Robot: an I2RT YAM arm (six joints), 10 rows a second.
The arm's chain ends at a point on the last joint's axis. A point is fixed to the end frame.
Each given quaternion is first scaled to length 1.
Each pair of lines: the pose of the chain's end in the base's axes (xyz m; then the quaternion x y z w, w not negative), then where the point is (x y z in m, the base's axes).
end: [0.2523 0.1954 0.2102 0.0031 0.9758 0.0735 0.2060]
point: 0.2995 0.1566 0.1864
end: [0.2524 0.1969 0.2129 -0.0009 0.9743 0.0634 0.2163]
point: 0.3001 0.1577 0.1909
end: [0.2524 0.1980 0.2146 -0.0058 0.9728 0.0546 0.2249]
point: 0.3007 0.1586 0.1942
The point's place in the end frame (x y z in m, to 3 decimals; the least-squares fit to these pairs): -0.035 -0.043 0.035
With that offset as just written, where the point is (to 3 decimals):
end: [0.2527 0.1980 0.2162 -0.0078 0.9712 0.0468 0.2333]
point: 0.301 0.158 0.197
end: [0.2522 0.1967 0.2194 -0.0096 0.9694 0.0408 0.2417]
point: 0.301 0.157 0.202
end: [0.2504 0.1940 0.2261 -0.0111 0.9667 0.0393 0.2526]
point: 0.300 0.154 0.210
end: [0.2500 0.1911 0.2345 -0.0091 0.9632 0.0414 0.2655]
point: 0.300 0.151 0.219
